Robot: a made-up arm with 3 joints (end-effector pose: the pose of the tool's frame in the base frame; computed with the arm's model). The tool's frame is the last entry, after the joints.
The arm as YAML. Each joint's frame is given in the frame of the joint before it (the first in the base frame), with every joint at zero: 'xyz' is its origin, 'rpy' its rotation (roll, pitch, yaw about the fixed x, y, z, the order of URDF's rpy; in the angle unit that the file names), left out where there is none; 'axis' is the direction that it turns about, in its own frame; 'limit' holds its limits. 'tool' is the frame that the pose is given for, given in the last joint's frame.
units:
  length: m
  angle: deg
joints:
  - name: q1
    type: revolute
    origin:
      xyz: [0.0, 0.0, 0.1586]
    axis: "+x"
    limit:
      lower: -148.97
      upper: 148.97
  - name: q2
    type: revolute
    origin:
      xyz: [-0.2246, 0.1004, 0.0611]
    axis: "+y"
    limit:
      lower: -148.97
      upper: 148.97
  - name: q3
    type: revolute
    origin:
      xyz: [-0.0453, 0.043, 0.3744]
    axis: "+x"
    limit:
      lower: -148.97
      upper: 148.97
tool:
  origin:
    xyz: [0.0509, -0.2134, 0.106]
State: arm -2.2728 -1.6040 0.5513
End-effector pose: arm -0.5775 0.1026 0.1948 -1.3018 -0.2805 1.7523
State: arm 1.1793 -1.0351 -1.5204
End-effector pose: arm -0.7316 -0.2496 0.5197 -0.3100 -0.2279 -1.0145
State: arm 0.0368 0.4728 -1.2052
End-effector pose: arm 0.0589 0.1438 0.7674 -1.1455 0.4069 0.2911
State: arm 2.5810 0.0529 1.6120
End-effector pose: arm -0.2107 -0.1548 -0.0009 -2.0896 -0.0566 -0.0298
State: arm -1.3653 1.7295 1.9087
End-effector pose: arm -0.0893 0.0564 0.0538 0.3996 -0.1155 -1.7423
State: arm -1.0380 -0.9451 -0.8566
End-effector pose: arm -0.7118 0.4043 0.2998 -1.7332 -1.0868 0.0988
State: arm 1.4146 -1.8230 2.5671
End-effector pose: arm -0.3901 0.0173 0.4241 -1.5230 1.8047 -1.1727
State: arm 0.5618 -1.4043 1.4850
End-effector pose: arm -0.3922 -0.0341 0.2493 1.6512 -1.4647 0.7286
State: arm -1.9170 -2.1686 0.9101
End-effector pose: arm -0.4517 -0.0574 0.2551 -0.5681 -0.3487 2.1989
